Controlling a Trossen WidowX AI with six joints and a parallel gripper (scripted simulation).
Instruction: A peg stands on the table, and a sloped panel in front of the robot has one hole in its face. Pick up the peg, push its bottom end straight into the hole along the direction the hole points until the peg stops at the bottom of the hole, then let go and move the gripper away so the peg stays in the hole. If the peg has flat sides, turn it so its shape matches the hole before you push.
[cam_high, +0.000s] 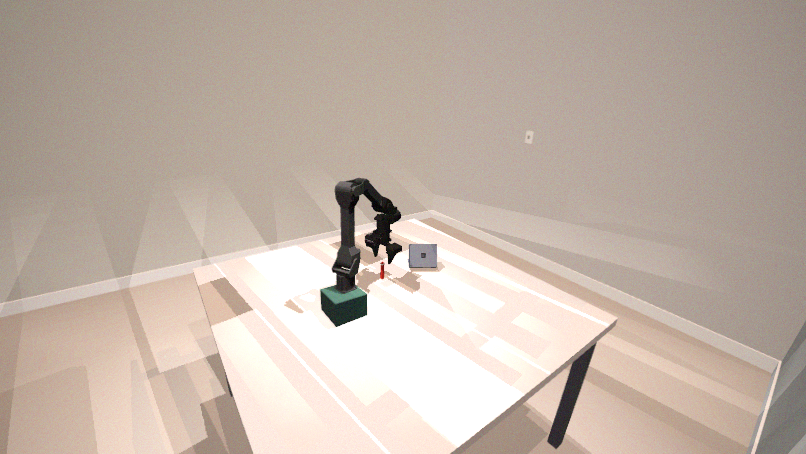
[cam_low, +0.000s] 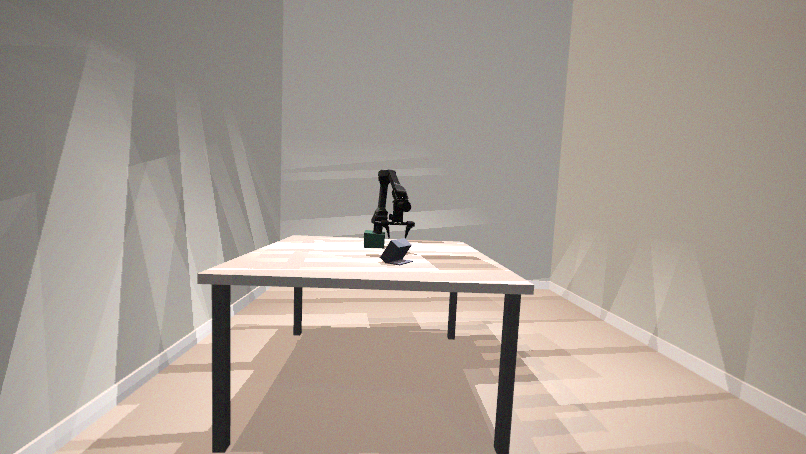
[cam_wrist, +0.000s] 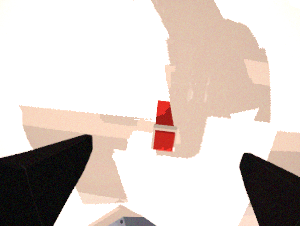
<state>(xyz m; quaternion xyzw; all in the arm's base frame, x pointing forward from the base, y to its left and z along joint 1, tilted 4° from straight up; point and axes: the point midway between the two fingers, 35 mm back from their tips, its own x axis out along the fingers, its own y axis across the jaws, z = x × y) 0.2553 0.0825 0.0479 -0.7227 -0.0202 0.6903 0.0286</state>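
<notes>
The red square peg lies 3 cm below my gripper tip. From my gripper tip the other things lie so: panel (22 cm ahead, 4 cm to the right, 3 cm below).
</notes>
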